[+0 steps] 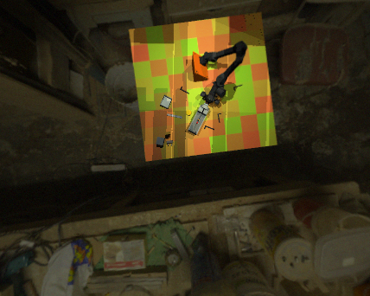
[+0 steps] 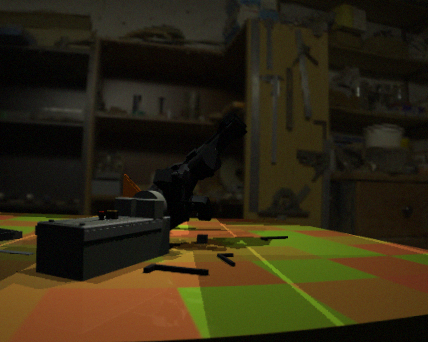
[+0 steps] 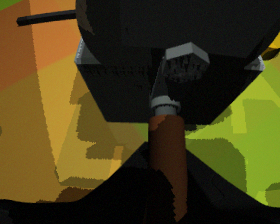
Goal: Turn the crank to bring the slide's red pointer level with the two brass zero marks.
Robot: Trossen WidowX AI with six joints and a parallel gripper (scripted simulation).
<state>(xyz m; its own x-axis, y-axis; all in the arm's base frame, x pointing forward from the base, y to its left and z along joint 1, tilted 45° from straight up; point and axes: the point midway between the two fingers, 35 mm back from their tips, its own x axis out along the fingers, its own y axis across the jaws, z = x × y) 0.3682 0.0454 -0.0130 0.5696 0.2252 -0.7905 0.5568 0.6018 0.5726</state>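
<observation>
Right now my gripper tip is 3 cm below the brown crank handle, 1 cm to the right of it and 1 cm past it. Round my gripper tip: yellow disc (17 cm to the right, 5 cm ahead, 2 cm below); then red pointer (16 cm ahead, 11 cm to the right, 5 cm above); then small cube (12 cm to the left, 9 cm behind, 2 cm below).
</observation>
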